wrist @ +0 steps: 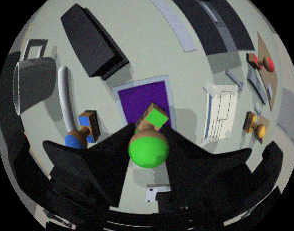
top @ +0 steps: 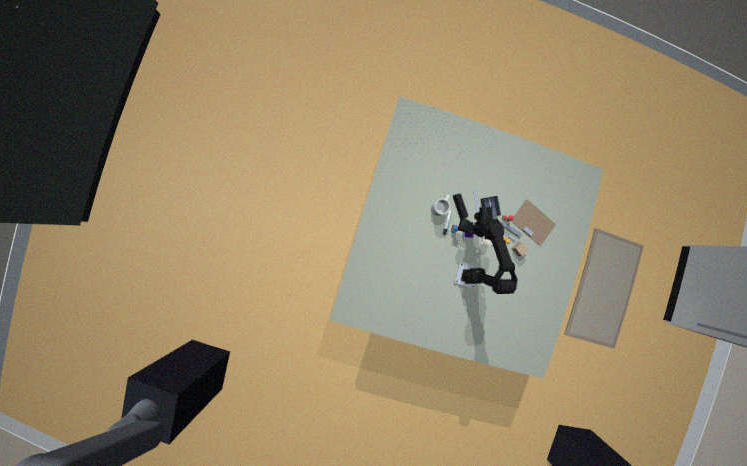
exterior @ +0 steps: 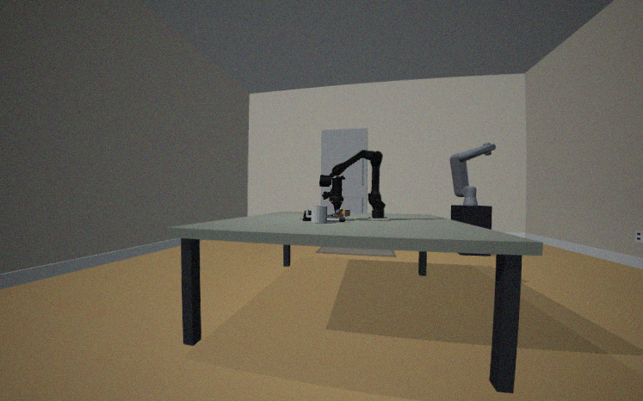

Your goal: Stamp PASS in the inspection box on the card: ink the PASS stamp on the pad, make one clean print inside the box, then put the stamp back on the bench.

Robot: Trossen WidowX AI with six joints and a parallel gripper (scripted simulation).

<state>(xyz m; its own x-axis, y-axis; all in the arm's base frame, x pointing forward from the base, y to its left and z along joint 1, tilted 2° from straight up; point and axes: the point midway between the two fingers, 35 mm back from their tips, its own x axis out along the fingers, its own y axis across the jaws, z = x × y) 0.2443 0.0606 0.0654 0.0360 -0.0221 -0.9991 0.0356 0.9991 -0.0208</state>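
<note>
The purple ink pad is 3 cm below my gripper tip. The rest, counted from my gripper tip: green-knobbed stamp: right at my gripper tip; white card: 12 cm to the right, 4 cm below; blue-knobbed stamp: 8 cm to the left, 2 cm below, 2 cm behind.
</note>
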